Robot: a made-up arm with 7 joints.
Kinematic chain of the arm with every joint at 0, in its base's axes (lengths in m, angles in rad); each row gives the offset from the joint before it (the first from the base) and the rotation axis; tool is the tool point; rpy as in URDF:
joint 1: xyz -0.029 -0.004 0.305 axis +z
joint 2: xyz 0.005 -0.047 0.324 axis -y
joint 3: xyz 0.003 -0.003 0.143 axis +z
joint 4: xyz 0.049 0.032 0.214 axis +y
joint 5: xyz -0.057 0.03 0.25 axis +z
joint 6: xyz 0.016 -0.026 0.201 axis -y
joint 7: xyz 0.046 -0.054 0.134 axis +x
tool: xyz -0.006 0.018 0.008 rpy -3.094 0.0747 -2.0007
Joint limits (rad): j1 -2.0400..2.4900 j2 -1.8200..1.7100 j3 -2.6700..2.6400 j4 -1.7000..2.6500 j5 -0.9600..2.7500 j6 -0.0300..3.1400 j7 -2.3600..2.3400
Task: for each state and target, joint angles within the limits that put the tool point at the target. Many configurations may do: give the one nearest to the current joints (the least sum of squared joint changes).
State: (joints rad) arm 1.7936 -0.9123 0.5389 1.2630 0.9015 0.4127 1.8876
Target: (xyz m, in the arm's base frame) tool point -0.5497 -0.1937 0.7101
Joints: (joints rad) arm 2.0496 -0.7524 1.5005 1.9262 1.0452 0.0881 1.9362
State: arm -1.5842 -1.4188 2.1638 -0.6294 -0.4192 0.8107 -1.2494
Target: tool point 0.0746 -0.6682 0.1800
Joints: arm -0.9923 -1.6725 2.6400 -0.8165 -0.3492 0.8459 -1.2775
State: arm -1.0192 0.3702 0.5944 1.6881 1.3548 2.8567 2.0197
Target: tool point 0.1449 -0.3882 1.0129
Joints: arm -1.1929 -0.0390 0.3339 1.4548 1.2190 2.5424 2.0286
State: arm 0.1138 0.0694 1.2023 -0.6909 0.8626 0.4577 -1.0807
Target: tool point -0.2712 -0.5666 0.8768
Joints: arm 0.1627 0.3208 1.0936 -1.5531 0.7813 0.6062 -1.0725
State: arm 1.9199 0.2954 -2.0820 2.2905 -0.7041 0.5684 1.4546
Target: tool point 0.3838 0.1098 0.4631
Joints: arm 2.1624 0.1073 -1.9142 2.6500 -0.4504 0.1213 1.4510
